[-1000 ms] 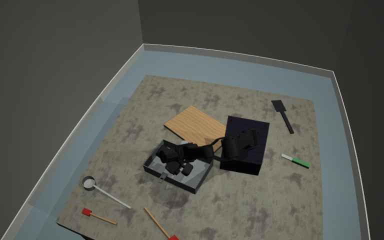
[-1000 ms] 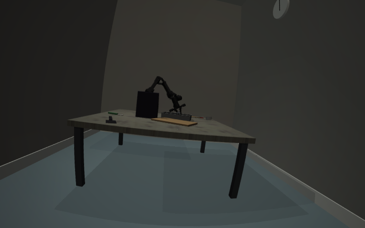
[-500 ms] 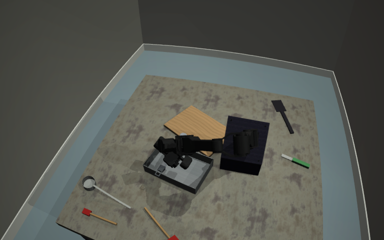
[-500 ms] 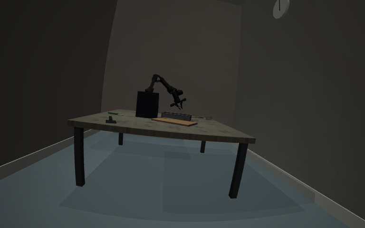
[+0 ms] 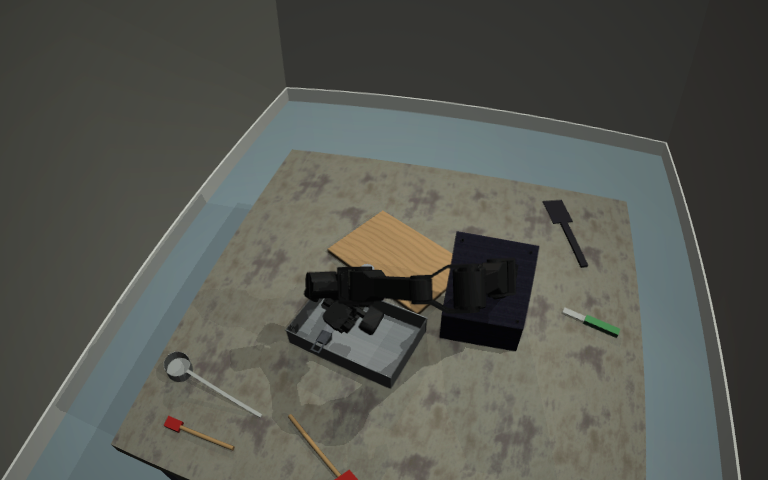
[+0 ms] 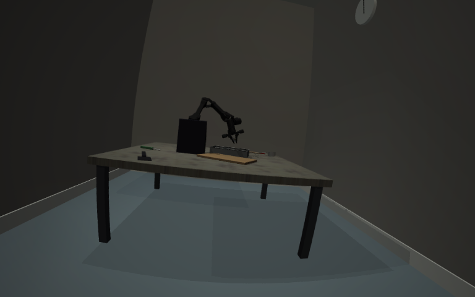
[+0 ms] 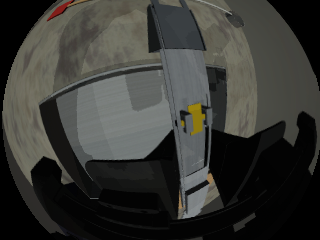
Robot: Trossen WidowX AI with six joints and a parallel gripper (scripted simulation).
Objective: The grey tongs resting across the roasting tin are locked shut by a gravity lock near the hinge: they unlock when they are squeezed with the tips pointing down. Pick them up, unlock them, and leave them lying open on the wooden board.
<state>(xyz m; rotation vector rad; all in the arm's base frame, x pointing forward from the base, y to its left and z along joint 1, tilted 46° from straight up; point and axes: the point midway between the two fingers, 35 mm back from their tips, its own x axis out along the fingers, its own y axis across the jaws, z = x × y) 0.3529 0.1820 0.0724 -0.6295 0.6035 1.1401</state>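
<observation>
My gripper tip is 30 mm to the right of the yellow lock piece, 30 mm below it and 10 mm past it. From my gripper tip the other things lie so: black spatula 630 mm to the right, 540 mm behind, 90 mm below; then dark roasting tin 70 mm below, 40 mm behind, 30 mm to the right; then wooden board 320 mm to the right, 90 mm below, 60 mm behind.
</observation>
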